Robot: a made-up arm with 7 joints.
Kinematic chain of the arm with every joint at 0, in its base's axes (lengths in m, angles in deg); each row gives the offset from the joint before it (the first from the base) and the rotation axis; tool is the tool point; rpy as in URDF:
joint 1: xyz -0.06 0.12 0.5 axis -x
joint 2: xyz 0.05 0 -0.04 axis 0.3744 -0.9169 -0.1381
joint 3: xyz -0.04 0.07 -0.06 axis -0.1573 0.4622 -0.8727
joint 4: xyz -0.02 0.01 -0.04 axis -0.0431 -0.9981 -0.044
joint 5: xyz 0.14 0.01 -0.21 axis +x
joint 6: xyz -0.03 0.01 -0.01 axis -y
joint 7: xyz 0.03 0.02 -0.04 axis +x
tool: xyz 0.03 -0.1 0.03 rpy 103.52 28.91 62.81
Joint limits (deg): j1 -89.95..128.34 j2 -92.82..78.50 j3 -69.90..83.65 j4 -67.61..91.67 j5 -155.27..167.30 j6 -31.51..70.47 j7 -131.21..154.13
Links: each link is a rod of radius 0.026 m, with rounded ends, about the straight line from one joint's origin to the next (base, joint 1, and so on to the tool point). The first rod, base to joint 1, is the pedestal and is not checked.
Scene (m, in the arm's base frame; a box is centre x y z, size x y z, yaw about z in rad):
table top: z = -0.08
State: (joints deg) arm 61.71 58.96 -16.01 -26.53 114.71 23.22 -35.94
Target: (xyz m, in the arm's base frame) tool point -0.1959 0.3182 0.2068
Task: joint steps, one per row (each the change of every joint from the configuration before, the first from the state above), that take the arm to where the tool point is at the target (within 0.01 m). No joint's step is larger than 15 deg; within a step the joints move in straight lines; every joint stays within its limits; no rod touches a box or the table.
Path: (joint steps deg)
1: -13.94 -7.67 9.24 -8.22 -2.61 6.85 -4.63
2: -13.93 -7.67 9.24 -8.21 -2.60 6.85 -4.64
3: -13.94 -7.67 9.24 -8.22 -2.61 6.86 -4.63
4: -13.94 -7.67 9.24 -8.21 -2.61 6.85 -4.63
5: -13.94 -7.67 9.24 -8.22 -2.60 6.85 -4.64

